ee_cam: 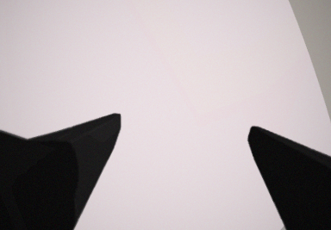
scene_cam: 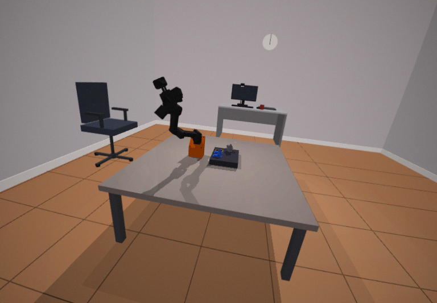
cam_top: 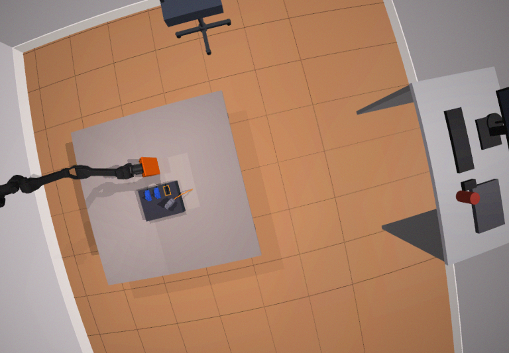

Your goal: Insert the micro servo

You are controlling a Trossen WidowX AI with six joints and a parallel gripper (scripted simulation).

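The dark robot deck is 70 cm to the left of my gripper tip, 60 cm below it and 32 cm ahead of it.
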